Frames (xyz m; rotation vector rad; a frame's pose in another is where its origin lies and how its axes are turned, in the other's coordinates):
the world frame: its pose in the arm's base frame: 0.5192 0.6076 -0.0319 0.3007 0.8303 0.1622
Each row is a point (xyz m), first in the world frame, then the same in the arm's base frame.
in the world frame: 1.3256 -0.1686 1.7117
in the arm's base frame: 2.6824 0.4496 0.0729
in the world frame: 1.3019 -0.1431 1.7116
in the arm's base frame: 2.6660 0.4676 0.0977
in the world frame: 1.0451 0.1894 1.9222
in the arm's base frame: 2.6440 0.6738 0.5194
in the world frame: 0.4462 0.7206 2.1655
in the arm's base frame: 2.4138 0.9731 1.2660
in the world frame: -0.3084 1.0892 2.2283
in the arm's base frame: 1.9493 1.1145 1.9542
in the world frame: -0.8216 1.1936 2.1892
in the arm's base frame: 1.5761 1.0886 2.3227
